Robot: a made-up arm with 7 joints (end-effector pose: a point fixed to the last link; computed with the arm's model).
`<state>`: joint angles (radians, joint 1 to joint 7).
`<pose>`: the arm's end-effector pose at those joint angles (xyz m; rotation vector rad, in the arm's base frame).
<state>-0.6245 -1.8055 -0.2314 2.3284 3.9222 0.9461 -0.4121</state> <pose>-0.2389 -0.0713 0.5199 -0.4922 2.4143 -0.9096</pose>
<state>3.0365 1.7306 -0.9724 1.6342 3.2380 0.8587 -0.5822</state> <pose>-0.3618 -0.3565 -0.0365 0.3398 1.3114 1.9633</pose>
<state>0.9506 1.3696 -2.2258 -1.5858 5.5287 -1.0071 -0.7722</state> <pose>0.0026 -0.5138 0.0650 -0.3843 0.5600 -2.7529</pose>
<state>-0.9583 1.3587 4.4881 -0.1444 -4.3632 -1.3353 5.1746</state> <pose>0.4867 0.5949 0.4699 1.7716 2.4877 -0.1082</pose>
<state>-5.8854 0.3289 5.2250 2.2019 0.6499 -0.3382 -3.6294</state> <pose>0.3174 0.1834 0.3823 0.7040 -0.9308 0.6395</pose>
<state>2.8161 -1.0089 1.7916 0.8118 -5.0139 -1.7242 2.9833</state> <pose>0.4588 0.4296 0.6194 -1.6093 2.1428 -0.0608</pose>
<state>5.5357 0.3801 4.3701 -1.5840 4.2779 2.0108 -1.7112</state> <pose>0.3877 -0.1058 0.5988 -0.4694 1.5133 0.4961</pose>
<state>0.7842 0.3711 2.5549 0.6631 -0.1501 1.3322 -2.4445</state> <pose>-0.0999 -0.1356 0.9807 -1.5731 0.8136 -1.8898</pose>
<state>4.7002 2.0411 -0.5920 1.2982 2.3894 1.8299 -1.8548</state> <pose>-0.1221 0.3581 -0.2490 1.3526 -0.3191 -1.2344</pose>
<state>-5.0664 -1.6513 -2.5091 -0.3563 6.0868 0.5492 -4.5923</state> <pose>-0.3572 0.7464 0.2956 1.3106 -0.1665 0.7764</pose>
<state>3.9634 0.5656 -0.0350 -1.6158 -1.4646 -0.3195 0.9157</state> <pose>0.1429 -0.0626 0.8257 -0.0693 -2.0581 -0.4949</pose>
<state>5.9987 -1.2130 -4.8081 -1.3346 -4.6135 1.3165 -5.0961</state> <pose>-0.5829 0.1894 0.3374 0.1020 0.3516 0.1184</pose>
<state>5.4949 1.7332 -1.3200 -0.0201 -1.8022 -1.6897 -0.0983</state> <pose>0.5455 0.5127 0.0670 -0.1391 0.2458 0.6663</pose>
